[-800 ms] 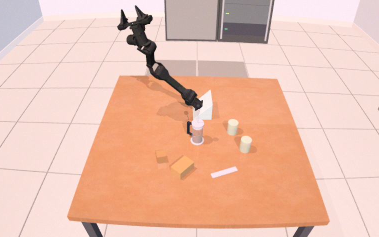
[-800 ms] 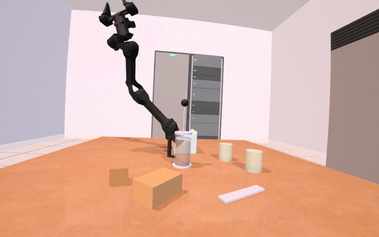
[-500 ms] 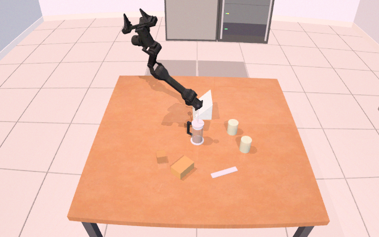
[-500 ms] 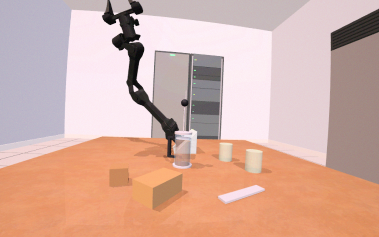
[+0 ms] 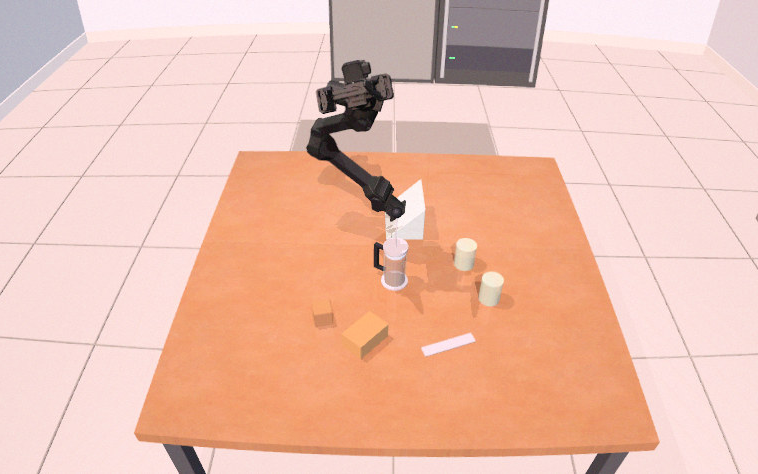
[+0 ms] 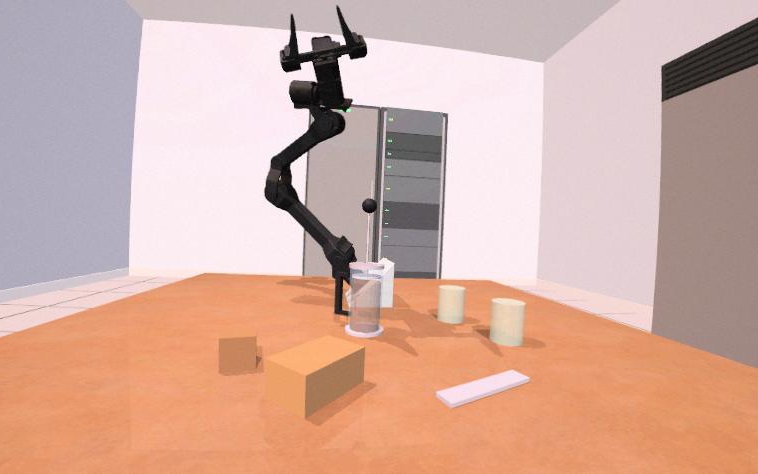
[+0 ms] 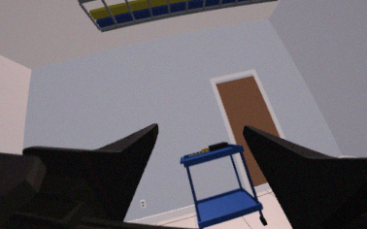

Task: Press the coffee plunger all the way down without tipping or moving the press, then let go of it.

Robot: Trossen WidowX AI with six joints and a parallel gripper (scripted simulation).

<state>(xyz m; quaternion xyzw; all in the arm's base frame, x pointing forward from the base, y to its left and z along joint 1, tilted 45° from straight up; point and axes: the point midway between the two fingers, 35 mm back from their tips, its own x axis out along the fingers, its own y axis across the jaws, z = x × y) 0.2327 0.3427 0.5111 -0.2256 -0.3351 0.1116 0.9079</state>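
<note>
Right now my gripper tip is 510 mm above the glass coffee press, 110 mm to the right of it and 50 mm past it.
</note>
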